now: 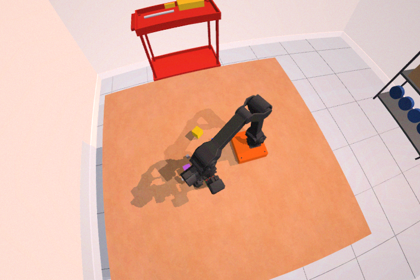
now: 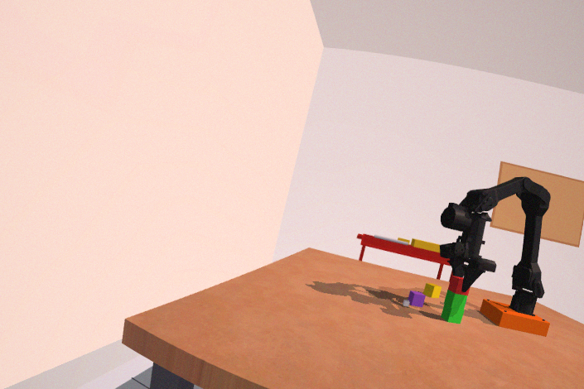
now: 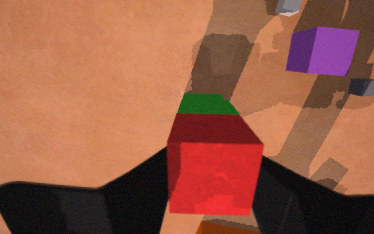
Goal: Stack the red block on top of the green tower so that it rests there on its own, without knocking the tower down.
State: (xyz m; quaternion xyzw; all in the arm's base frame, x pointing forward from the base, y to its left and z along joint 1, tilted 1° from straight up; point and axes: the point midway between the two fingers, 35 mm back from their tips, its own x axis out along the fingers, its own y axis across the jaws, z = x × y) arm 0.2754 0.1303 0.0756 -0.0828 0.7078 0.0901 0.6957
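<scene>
Now: gripper tip 10 mm below the red block. The rest, counted from my gripper tip: yellow cube 280 mm to the right, 70 mm below; then purple cube 90 mm to the right, 90 mm ahead, 70 mm below.
</scene>
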